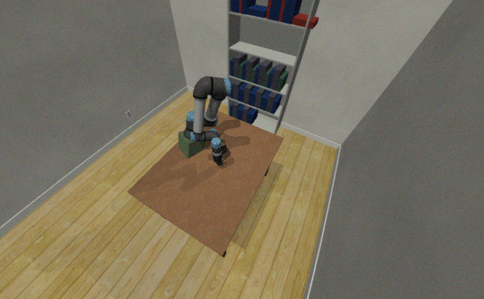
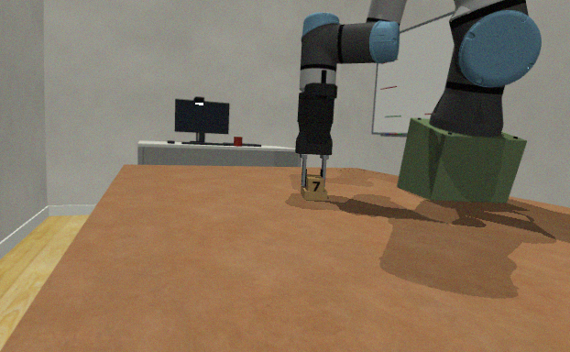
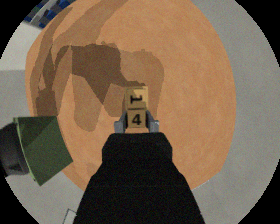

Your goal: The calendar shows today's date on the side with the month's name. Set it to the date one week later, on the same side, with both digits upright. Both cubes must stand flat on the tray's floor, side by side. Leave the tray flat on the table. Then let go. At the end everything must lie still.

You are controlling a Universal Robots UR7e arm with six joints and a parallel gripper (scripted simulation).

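My hand is 10 mm short of the wooden tray, 20 mm to the right of it and 30 mm above it.
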